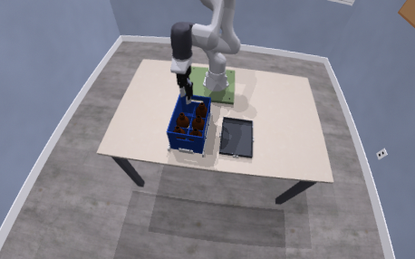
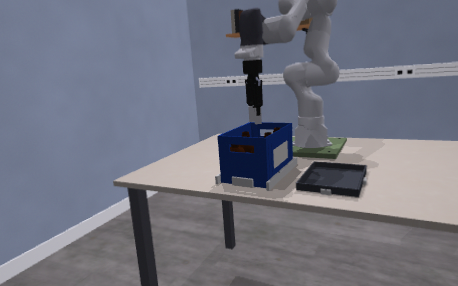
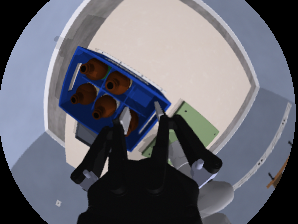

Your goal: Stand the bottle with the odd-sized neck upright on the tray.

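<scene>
Now: hand 10 mm short of the bottle, 90 mm to the right of it and 130 mm above it. Also, from my hand: blue crate 90 mm ahead, 30 mm to the left, 130 mm below; then dark tray 130 mm ahead, 300 mm to the left, 200 mm below.
</scene>
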